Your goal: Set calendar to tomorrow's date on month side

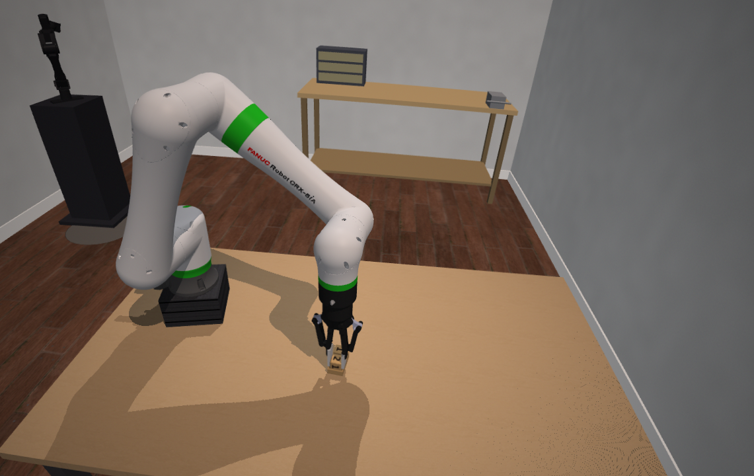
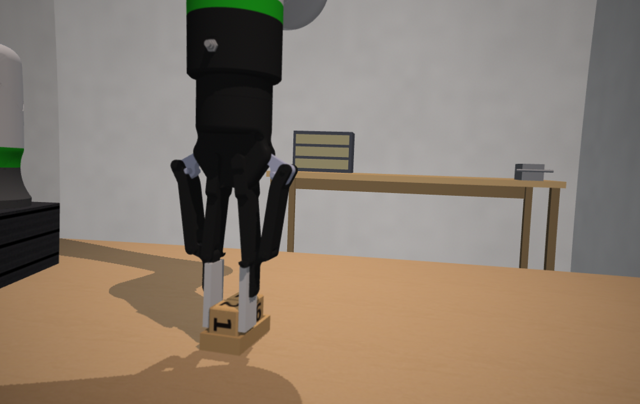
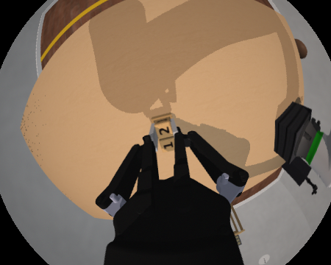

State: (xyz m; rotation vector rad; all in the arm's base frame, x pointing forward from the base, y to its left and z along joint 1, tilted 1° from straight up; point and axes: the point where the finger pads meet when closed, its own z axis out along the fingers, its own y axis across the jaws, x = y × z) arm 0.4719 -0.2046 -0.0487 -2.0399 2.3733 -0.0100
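Right now my hand is 2 cm to the right of the wooden tray and 4 cm above it.
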